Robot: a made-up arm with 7 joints.
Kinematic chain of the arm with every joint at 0, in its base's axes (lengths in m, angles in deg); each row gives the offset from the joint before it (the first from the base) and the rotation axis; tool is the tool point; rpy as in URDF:
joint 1: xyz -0.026 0.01 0.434 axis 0 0.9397 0.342
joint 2: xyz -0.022 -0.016 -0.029 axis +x
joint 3: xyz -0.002 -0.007 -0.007 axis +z
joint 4: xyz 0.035 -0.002 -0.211 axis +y
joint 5: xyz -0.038 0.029 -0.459 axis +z
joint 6: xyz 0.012 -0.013 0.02 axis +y
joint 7: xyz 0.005 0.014 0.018 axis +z
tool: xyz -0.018 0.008 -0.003 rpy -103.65 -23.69 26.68
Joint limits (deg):
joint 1: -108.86..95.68
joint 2: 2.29..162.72
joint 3: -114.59..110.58
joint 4: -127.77..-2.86
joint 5: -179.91..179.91
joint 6: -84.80..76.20
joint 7: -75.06..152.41
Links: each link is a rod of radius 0.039 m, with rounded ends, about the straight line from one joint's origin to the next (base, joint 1, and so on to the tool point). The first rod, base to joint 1, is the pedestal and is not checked.
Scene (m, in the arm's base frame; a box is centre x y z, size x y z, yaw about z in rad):
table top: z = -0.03
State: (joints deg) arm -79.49 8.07 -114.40 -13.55 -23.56 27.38 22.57
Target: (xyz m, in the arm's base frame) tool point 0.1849 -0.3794 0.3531
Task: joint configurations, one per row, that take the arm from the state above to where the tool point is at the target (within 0.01 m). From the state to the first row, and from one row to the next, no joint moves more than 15 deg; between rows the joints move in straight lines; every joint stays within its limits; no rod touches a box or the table.
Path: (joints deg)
1: -79.56 12.03 -109.76 -26.72 -23.47 28.27 22.20
2: -79.64 15.99 -105.13 -39.89 -23.38 29.16 21.83
3: -79.71 19.94 -100.49 -53.06 -23.29 30.05 21.46
4: -79.78 23.90 -95.85 -66.24 -23.20 30.94 21.09
5: -79.86 27.86 -91.22 -79.41 -23.11 31.83 20.72
6: -79.93 31.82 -86.58 -92.58 -23.02 32.72 20.35
7: -80.00 35.78 -81.94 -105.75 -22.93 33.61 19.98
8: -80.07 39.73 -77.31 -118.92 -22.84 34.50 19.61

